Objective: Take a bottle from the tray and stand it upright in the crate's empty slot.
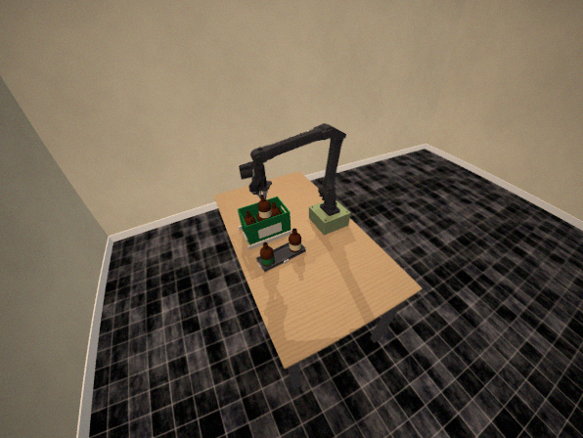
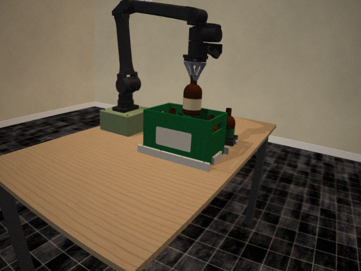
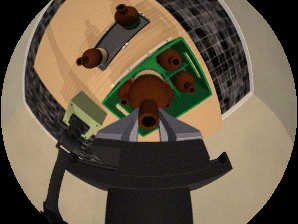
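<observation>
My hand is 6 cm above the brown bottle. Also, from my hand: green crate: 4 cm to the right, 21 cm below; dark tray: 1 cm behind, 19 cm to the left, 29 cm below.
</observation>
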